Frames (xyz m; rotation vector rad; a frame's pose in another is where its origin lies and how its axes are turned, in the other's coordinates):
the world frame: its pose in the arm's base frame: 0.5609 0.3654 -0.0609 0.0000 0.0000 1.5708
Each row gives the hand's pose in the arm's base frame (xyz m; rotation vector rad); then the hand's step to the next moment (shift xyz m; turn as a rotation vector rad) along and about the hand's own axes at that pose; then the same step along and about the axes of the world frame.
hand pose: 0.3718 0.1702 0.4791 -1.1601 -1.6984 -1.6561
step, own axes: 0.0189 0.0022 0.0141 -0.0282 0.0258 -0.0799
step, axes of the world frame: 0.0178 0.0050 0.0149 -0.0864 -0.0193 0.0019
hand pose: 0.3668 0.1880 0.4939 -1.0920 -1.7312 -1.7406
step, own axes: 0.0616 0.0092 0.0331 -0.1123 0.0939 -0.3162
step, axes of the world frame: 0.0442 0.0217 0.0505 -0.3412 -0.0705 0.0019
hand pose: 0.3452 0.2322 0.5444 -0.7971 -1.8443 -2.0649
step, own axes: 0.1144 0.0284 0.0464 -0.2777 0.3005 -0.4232
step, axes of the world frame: 0.0593 0.0677 0.0891 -0.5056 -0.2914 0.0771
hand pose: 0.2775 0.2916 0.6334 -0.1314 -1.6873 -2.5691
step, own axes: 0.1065 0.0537 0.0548 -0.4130 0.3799 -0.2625
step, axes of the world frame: 0.0282 0.0985 0.0820 -0.3886 -0.4397 0.1986
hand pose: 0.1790 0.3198 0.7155 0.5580 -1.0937 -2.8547
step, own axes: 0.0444 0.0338 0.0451 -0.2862 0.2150 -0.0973
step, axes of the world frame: -0.0035 0.0601 0.0390 -0.1788 -0.2804 0.1643
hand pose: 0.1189 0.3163 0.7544 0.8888 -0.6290 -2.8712
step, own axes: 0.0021 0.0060 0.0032 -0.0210 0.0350 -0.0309
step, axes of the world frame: -0.0047 0.0038 0.0037 -0.0393 -0.0328 0.0020
